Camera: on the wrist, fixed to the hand. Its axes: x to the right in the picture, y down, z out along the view.
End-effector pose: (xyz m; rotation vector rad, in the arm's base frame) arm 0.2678 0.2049 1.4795 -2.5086 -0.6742 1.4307
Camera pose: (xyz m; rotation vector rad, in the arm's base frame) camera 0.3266 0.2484 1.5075 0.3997 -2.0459 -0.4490
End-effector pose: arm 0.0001 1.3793 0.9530 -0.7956 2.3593 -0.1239
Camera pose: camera -0.0394 1.3328 1.0020 2.5679 0.7414 0.9457
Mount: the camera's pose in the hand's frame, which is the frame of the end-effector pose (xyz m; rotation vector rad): 0.0243 -0.0311 -0.0676 -0.0737 0.3509 -3.1093
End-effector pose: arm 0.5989 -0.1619 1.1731 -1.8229 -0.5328 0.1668
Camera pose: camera 0.6373 -0.2031 1.2275 0.5982 -2.1293 -1.9950
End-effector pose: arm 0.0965 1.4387 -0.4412 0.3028 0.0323 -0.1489
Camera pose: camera 0.1152 1.4262 -0.5162 0.0904 -0.7902 2.9023
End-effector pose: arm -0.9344 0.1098 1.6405 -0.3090 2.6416 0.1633
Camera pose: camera -0.9776 0.0638 1.6868 2.9533 0.2473 0.6830
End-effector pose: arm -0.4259 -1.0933 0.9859 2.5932 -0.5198 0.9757
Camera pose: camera -0.4332 -1.0431 1.0455 0.3674 2.3236 -0.1531
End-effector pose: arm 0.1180 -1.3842 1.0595 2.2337 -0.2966 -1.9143
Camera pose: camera 0.1894 -1.3601 1.0383 -0.4009 -1.7822 0.0312
